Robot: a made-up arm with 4 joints.
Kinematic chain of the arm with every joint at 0, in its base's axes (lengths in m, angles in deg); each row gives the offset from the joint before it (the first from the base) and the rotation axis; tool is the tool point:
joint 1: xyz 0 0 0.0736 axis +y
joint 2: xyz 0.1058 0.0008 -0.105 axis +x
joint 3: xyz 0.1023 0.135 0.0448 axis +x
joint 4: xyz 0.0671 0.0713 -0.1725 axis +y
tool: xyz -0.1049 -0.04 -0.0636
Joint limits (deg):
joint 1: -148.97..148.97
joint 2: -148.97..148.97
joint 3: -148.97..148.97
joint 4: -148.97..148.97
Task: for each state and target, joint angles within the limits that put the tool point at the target. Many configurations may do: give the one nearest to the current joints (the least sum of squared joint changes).
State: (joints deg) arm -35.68 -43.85 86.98 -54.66
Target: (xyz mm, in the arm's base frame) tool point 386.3 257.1 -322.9
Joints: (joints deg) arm -8.05 -67.38 95.92 -83.74
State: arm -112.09 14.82 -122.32 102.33
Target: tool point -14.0 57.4 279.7
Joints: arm -104.64 1.15 -128.01 85.14
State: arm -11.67 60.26 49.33 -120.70
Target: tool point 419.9 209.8 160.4
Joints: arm 14.74 54.55 71.37 -121.27
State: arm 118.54 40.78 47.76 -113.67
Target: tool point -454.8 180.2 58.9
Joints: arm 142.06 17.68 -10.11 -107.74
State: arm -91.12 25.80 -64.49 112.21
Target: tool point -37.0 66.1 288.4
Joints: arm -114.82 41.77 -70.63 89.39
